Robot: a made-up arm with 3 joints. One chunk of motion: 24 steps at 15 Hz.
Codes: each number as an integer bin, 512 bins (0 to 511) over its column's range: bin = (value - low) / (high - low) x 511, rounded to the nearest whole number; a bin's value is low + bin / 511 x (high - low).
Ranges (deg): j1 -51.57..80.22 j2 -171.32..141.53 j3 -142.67..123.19
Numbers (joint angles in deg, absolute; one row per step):
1: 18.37 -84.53 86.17
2: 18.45 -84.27 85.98
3: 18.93 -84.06 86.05
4: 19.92 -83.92 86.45
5: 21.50 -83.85 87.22
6: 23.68 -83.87 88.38
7: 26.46 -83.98 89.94
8: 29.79 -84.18 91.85
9: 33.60 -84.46 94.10
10: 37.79 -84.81 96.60
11: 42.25 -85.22 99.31
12: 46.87 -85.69 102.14
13: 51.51 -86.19 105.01
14: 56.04 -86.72 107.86
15: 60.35 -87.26 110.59
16: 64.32 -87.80 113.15
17: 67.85 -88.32 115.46
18: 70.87 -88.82 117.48
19: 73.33 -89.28 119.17
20: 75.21 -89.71 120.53
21: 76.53 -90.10 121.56
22: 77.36 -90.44 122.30
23: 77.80 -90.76 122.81
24: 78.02 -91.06 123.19
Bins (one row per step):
1: 271 142 440
2: 271 142 439
3: 273 143 440
4: 277 143 440
5: 283 143 442
6: 292 143 444
7: 303 143 447
8: 315 142 451
9: 330 142 455
10: 346 141 460
11: 364 141 465
12: 382 140 471
13: 400 139 476
14: 417 138 482
15: 434 137 487
16: 449 136 492
17: 463 136 496
18: 475 135 500
19: 484 134 503
20: 492 133 506
21: 497 133 508
22: 500 132 509
23: 502 132 510
24: 502 131 511

